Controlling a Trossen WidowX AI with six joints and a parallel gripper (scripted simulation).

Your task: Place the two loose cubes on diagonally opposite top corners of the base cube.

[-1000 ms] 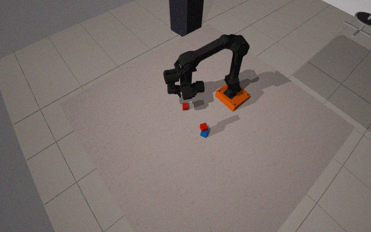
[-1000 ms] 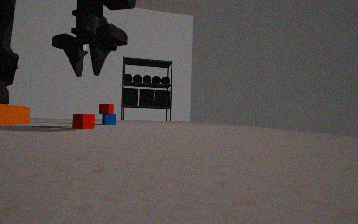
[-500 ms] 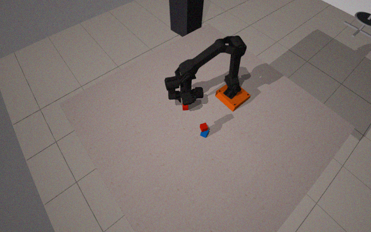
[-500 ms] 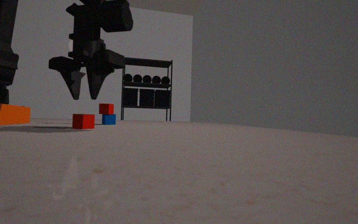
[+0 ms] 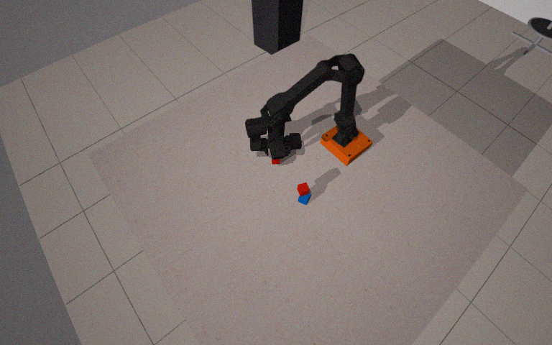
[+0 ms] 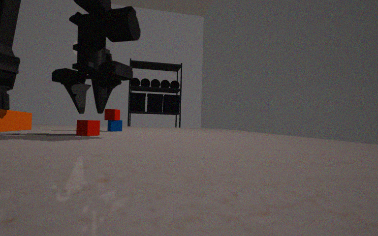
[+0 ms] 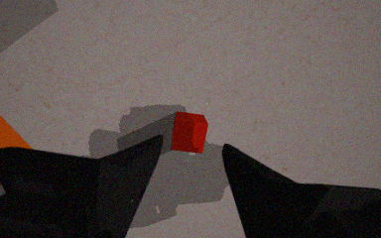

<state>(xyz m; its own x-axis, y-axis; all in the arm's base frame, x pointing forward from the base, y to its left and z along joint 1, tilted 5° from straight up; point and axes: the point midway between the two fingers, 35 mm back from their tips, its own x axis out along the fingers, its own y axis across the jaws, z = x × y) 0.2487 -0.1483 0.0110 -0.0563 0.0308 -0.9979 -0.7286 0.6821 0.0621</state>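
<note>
My gripper tip is now 200 mm to the right of the blue cube, 50 mm short of it and 30 mm above it.
</note>
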